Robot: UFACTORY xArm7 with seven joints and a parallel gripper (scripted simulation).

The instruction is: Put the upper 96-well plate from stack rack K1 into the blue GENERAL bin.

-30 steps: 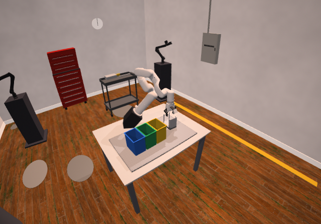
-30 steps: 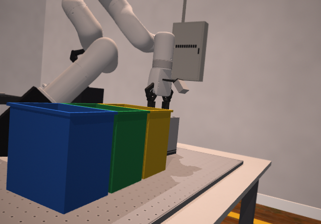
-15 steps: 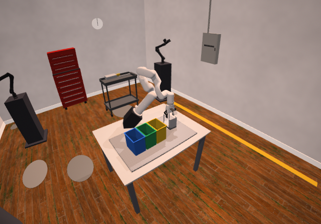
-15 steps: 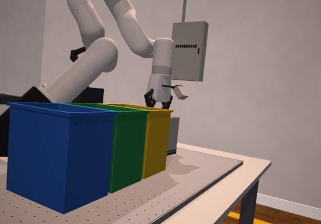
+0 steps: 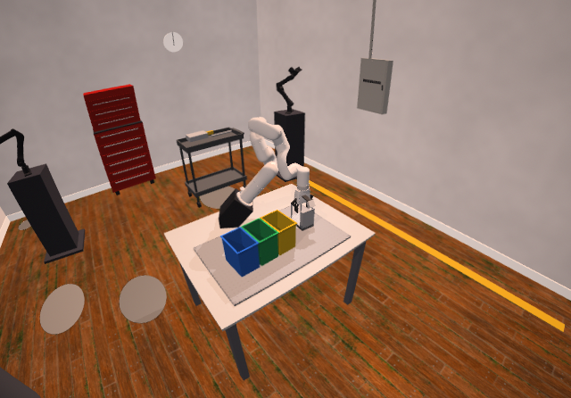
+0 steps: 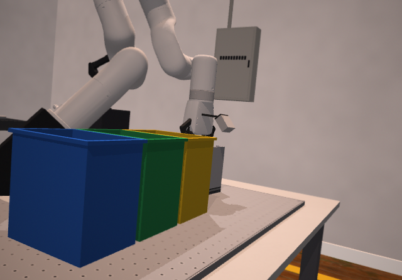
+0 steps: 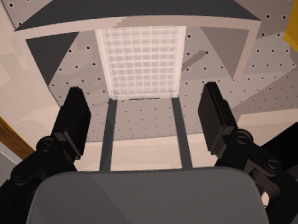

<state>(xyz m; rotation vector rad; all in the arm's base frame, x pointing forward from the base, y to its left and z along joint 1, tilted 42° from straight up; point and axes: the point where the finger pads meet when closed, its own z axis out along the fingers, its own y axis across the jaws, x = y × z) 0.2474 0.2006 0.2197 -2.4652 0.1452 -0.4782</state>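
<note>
My hand is 8 cm above the 96-well plate. Also, from my hand: yellow bin: 10 cm ahead, 24 cm to the right, 3 cm below; green bin: 11 cm ahead, 37 cm to the right, 3 cm below; blue bin: 13 cm ahead, 50 cm to the right, 3 cm below.
</note>
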